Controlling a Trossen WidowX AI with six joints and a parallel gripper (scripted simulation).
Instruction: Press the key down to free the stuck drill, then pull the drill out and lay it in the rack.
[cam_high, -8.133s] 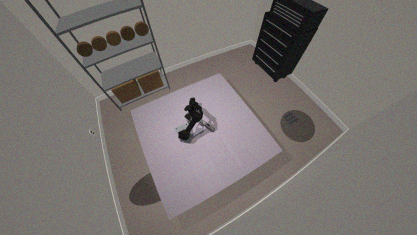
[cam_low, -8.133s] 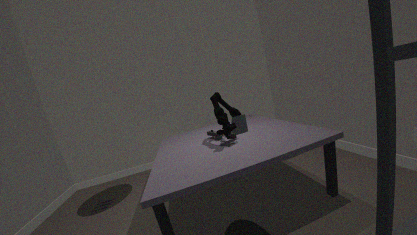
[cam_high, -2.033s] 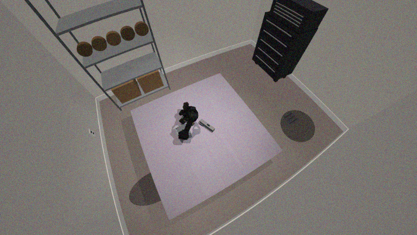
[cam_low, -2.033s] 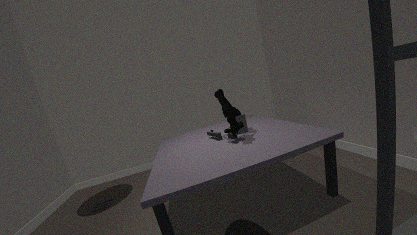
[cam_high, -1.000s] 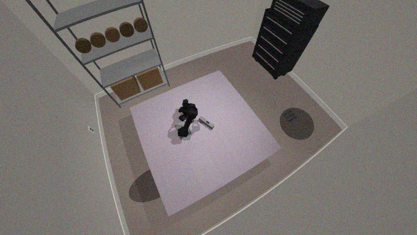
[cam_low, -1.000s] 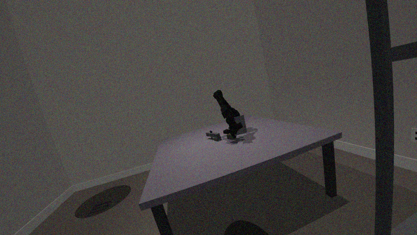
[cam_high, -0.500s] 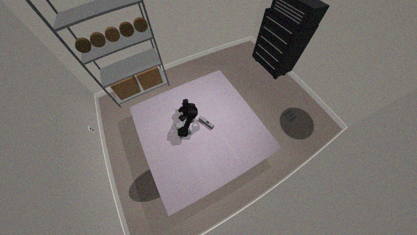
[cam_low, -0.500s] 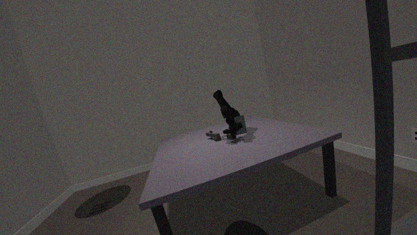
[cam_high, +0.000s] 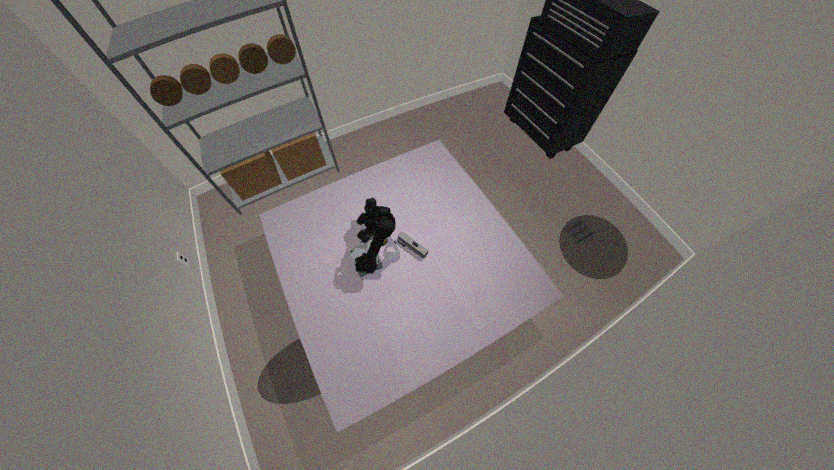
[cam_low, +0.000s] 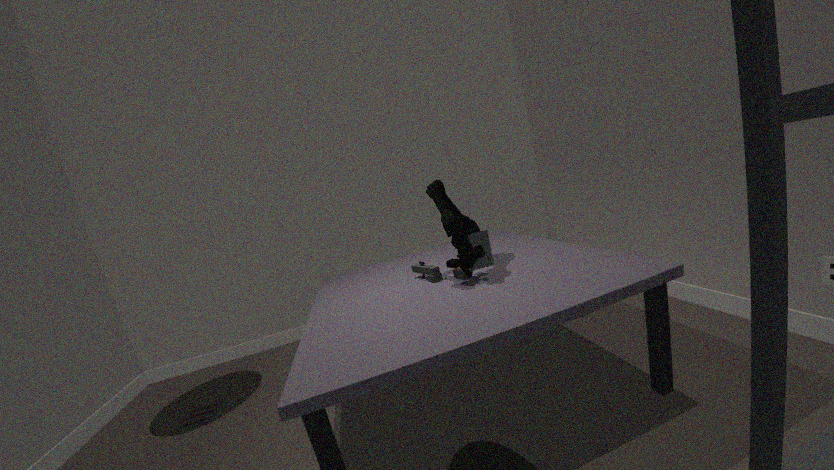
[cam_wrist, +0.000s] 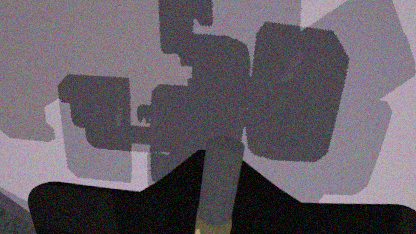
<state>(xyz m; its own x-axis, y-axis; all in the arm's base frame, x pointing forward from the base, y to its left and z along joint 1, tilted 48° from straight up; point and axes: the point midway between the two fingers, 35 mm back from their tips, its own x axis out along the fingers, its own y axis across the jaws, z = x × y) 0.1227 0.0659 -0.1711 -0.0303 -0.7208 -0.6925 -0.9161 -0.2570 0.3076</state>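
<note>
Now: the drill 1 cm ahead of my gripper tip, 4 cm to the right of it and 3 cm above it. The rest, counted from my gripper tip: olive-grey block (2 cm ahead, 5 cm to the right, 1 cm above); then drill sleeve (15 cm ahead, 17 cm to the right, 3 cm above).
</note>
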